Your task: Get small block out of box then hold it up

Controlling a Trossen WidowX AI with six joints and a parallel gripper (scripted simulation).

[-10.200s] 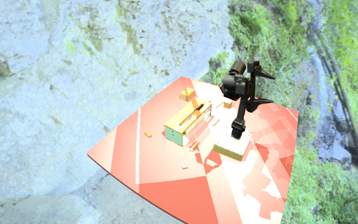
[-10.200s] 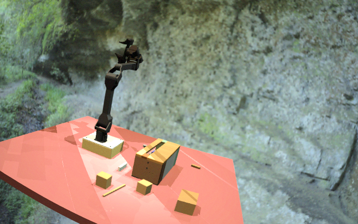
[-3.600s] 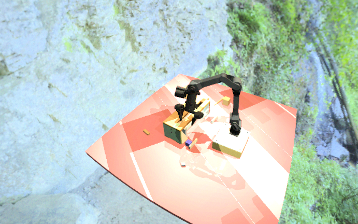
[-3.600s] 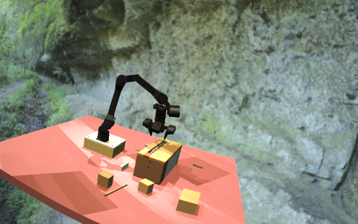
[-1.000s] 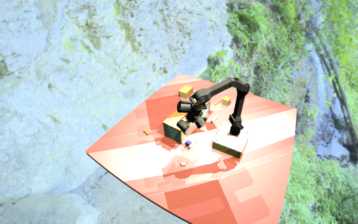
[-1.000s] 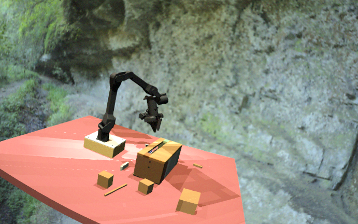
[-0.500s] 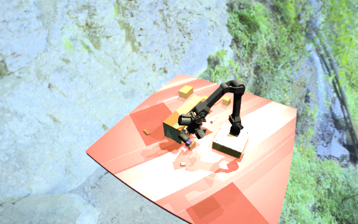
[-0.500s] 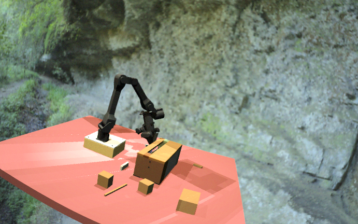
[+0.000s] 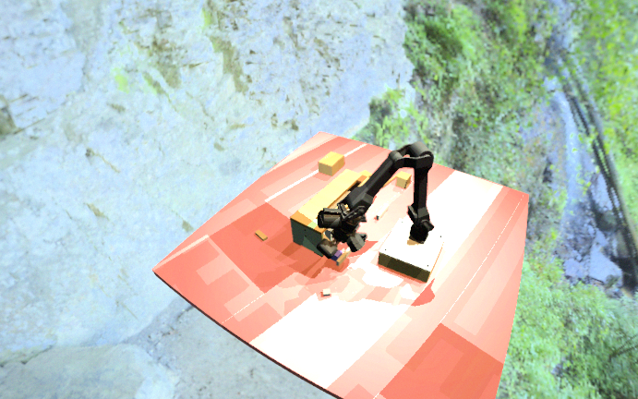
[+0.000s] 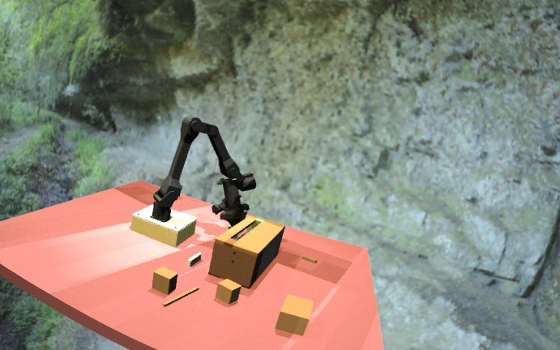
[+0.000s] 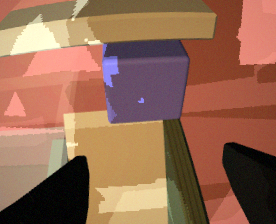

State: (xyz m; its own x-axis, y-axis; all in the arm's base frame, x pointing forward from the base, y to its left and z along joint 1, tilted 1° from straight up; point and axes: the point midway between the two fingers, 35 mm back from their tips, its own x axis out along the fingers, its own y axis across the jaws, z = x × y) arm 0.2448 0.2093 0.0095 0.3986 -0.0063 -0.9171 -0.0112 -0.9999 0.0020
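Right now the block is 3 cm below my gripper tip and 2 cm behind it. Round my gripper tip: box (17 cm to the right, 6 cm ahead, 1 cm above); thin stick (57 cm to the right, 5 cm below, 3 cm ahead); tan chip (30 cm ahead, 7 cm to the left, 4 cm below).
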